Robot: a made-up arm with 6 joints.
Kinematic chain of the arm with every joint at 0, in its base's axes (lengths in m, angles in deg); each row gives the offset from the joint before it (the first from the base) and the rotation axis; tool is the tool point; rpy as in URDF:
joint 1: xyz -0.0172 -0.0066 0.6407 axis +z
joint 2: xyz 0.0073 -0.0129 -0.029 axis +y
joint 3: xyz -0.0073 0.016 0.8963 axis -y
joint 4: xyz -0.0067 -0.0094 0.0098 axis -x
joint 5: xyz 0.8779 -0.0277 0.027 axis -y
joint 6: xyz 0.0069 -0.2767 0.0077 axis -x
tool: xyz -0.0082 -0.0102 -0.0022 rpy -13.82 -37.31 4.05
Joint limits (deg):
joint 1: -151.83..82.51
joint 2: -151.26..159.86
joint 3: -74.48..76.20
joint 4: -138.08..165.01
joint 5: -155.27..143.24
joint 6: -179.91..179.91
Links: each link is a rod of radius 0.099 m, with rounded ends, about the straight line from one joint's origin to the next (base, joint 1, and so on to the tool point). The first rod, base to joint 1, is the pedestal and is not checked.
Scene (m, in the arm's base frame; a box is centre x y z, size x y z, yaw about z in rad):
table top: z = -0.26
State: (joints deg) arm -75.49 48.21 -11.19 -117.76 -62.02 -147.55
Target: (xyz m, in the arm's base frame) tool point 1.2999 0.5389 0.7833
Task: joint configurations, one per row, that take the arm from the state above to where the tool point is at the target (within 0.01 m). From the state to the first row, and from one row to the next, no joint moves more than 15 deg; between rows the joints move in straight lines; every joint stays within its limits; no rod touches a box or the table.
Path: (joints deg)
1: -62.60 47.82 -5.59 -120.66 -62.08 -147.56
2: -49.71 47.43 0.02 -123.57 -62.14 -147.58
3: -36.83 47.04 5.62 -126.47 -62.19 -147.59
4: -23.94 46.65 11.22 -129.37 -62.25 -147.60
5: -11.05 46.26 16.83 -132.27 -62.31 -147.61
6: 1.84 45.88 22.43 -135.18 -62.37 -147.63
7: 14.72 45.49 28.03 -138.08 -62.42 -147.64

